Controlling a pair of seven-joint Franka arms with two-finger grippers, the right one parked.
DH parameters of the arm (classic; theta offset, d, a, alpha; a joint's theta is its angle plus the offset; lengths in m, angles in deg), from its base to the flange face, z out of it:
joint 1: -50.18 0.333 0 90
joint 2: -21.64 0 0 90
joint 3: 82.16 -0.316 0.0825 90
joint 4: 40.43 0 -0.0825 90
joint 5: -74.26 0.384 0 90
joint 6: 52.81 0 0.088 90
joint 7: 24.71 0.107 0 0
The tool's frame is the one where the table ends.
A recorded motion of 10 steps. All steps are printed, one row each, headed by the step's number.
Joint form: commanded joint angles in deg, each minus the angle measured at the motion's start. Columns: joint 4, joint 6, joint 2, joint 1, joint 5, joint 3, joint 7.
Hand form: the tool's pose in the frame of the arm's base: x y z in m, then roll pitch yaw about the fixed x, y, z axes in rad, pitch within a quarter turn. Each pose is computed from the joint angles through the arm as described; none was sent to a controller.
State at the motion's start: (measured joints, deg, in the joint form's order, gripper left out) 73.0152 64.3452 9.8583 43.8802 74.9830 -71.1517 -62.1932
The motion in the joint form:
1: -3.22 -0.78 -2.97 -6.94 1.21 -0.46 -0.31
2: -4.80 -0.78 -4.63 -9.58 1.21 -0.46 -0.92
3: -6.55 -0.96 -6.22 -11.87 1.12 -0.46 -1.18
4: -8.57 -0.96 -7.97 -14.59 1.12 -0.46 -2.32
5: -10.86 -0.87 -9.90 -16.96 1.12 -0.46 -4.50
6: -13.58 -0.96 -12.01 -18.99 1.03 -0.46 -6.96
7: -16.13 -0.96 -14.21 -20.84 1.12 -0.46 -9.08
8: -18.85 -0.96 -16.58 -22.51 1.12 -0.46 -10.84
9: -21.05 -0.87 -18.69 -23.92 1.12 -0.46 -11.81
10: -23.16 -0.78 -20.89 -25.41 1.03 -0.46 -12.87
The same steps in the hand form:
1: 0.5452 -0.2336 0.3485 -3.0671 0.1263 0.2345
2: 0.5412 -0.2613 0.3434 -3.0693 0.1294 0.2000
3: 0.5378 -0.2860 0.3399 -3.0735 0.1328 0.1664
4: 0.5323 -0.3153 0.3367 -3.0783 0.1308 0.1401
5: 0.5285 -0.3420 0.3335 -3.0832 0.1259 0.1384
6: 0.5269 -0.3664 0.3311 -3.0899 0.1216 0.1489
7: 0.5247 -0.3887 0.3262 -3.0937 0.1186 0.1554
8: 0.5234 -0.4097 0.3202 -3.0995 0.1177 0.1600
9: 0.5213 -0.4273 0.3130 -3.1041 0.1190 0.1552
10: 0.5173 -0.4452 0.3037 -3.1069 0.1238 0.1517

